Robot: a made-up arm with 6 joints. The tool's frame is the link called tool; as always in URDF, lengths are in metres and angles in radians.
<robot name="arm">
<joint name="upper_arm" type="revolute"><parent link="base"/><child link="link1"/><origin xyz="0.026 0.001 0.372" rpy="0 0 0"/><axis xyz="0 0 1"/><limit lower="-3.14" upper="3.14"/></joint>
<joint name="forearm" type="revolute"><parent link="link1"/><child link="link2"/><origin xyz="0.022 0.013 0.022" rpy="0 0 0"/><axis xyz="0 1 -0.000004"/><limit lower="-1.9" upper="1.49"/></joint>
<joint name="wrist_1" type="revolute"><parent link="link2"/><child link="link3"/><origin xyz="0.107 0.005 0.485" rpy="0 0 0"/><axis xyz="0 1 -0.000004"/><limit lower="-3.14" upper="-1.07"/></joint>
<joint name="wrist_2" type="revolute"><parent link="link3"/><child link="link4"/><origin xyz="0.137 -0.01 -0.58" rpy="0 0 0"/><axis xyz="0 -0.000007 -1"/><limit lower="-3.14" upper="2.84"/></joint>
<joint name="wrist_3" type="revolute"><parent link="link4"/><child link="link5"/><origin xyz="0.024 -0.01 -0.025" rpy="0 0 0"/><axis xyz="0 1 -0.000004"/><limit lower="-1.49" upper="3.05"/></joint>
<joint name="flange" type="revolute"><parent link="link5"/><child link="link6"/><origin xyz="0.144 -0.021 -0.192" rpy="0 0 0"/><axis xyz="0 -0.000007 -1"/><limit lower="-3.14" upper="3.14"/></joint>
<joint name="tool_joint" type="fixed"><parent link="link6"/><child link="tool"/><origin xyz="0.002 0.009 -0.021" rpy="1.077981 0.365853 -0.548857"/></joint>
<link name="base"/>
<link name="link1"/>
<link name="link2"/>
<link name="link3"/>
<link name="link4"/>
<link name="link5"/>
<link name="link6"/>
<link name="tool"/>
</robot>
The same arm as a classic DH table. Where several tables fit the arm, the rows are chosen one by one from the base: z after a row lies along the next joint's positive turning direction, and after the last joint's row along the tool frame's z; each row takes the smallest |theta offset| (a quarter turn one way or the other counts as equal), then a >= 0, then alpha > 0; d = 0 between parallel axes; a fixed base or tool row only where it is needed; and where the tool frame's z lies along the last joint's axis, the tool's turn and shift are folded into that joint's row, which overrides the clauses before.
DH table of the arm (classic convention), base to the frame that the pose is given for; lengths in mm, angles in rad. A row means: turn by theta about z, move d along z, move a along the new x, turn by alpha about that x. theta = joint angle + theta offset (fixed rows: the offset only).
base (fixed): theta_offset 0.0384, d 0, a 26, alpha 0
upper_arm: theta_offset -0.0384, d 394, a 22, alpha -1.5708
forearm: theta_offset -1.3537, d 0, a 496.7, alpha 0
wrist_1: theta_offset 1.3537, d 8, a 137, alpha -1.5708
wrist_2: theta_offset 0, d 605, a 24, alpha 1.5708
wrist_3: theta_offset 0, d -31, a 144, alpha -1.5708
flange: theta_offset 0.3591, d 208.5, a -1.3, alpha -2.0284
tool (fixed): theta_offset -0.4102, d -10.2, a 0, alpha 0
Joint limits (rad, base to tool): -3.14..3.14 -1.9..1.49 -3.14..-1.07 -3.14..2.84 -1.49..3.05 -3.14..3.14

